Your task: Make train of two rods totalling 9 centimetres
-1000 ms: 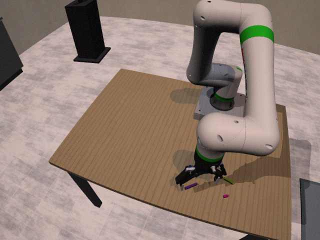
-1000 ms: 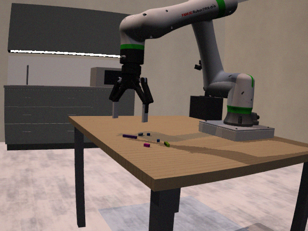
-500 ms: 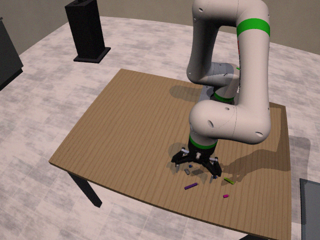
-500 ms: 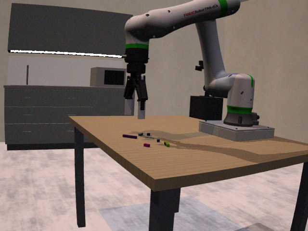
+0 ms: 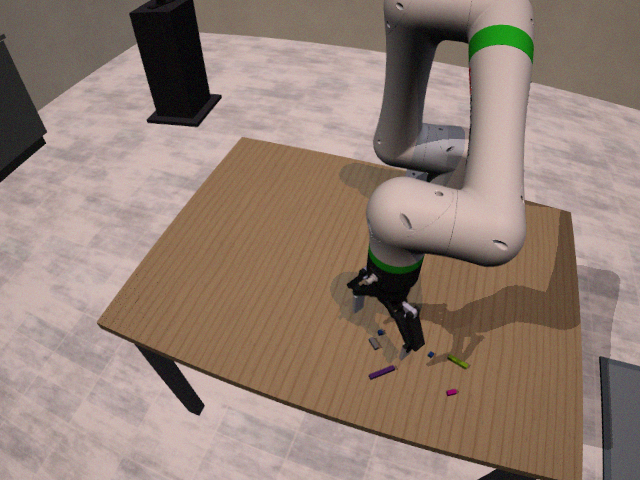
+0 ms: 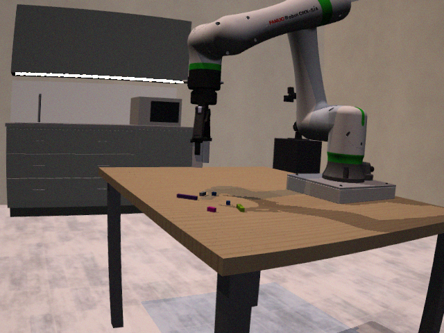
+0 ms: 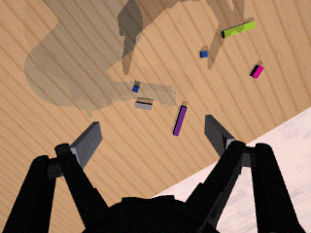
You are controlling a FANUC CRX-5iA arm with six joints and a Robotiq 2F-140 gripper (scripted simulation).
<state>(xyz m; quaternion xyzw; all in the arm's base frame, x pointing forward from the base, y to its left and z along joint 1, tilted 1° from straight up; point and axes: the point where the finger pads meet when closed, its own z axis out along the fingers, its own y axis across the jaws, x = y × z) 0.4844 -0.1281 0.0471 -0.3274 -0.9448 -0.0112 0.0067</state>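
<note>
The grey rod is 10 cm below my hand, 2 cm behind it and 1 cm to the right of it. Also, from my hand: purple rod: 10 cm below, 5 cm ahead, 2 cm to the left; then magenta rod: 18 cm to the left, 10 cm below, 7 cm ahead; then lime rod: 19 cm to the left, 10 cm below, 1 cm behind.
</note>
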